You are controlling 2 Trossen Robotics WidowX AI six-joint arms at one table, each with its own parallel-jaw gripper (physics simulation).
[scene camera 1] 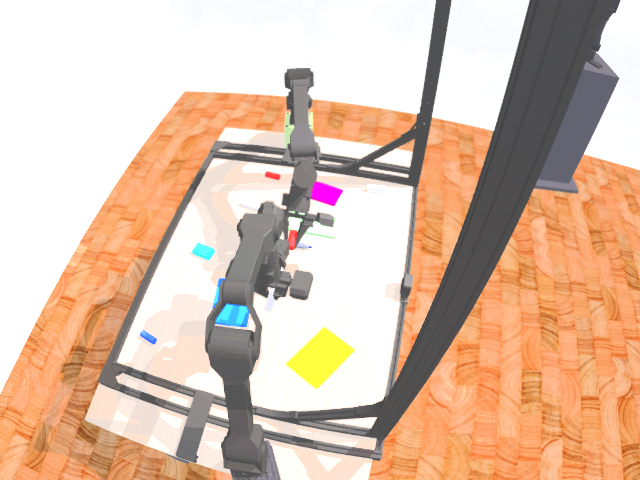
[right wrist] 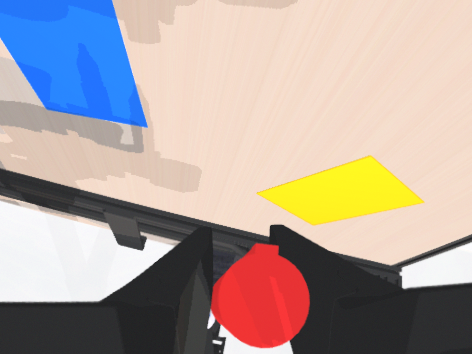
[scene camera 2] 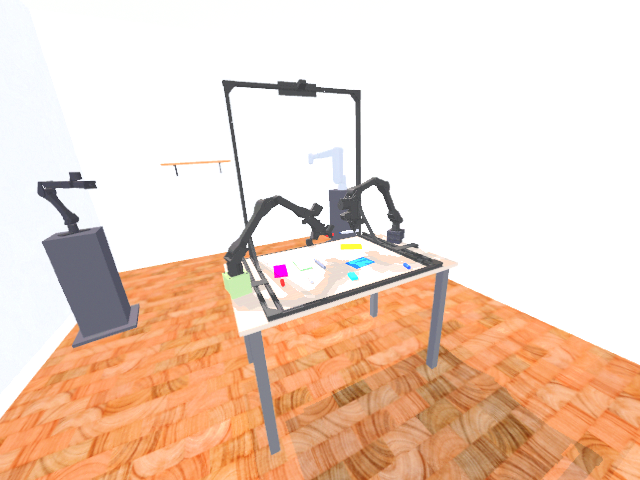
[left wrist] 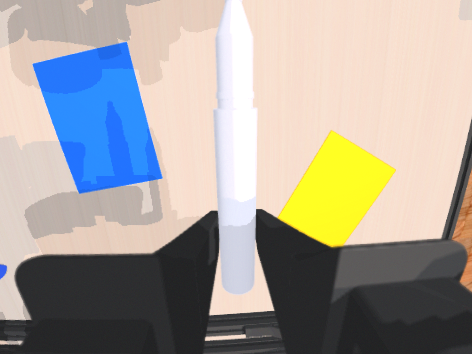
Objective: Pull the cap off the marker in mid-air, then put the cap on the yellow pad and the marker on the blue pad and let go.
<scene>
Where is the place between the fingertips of my right gripper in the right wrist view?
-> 240,239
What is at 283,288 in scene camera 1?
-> My left gripper.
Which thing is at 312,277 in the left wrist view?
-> My left gripper.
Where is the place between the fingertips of my right gripper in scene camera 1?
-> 289,248
</scene>
